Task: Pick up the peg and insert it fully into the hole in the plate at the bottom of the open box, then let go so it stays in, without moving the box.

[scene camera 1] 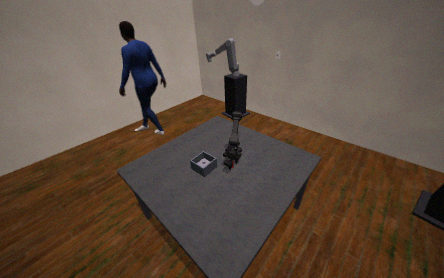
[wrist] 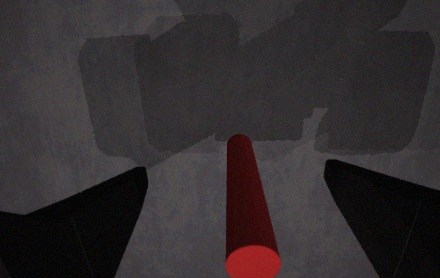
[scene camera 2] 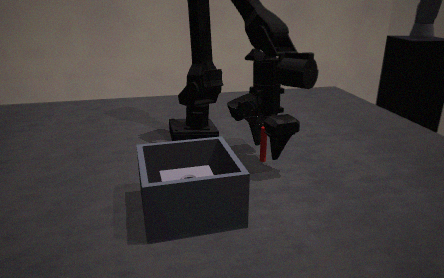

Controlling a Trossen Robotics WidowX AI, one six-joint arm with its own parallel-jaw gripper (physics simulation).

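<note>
The red peg stands upright on the table. My gripper is open and points down, low over the table, with a fingertip on either side of the peg; the wrist view shows a gap between the peg and each finger. The grey open box stands beside the gripper, to its left in both scene views. The light plate lies at the box's bottom. Its round hole shows in part in the second scene view, behind the near wall's rim.
The grey table carries the arm's base, behind the box in the second scene view. Another arm stands on a black pedestal beyond the table. A person in blue is on the floor at the left.
</note>
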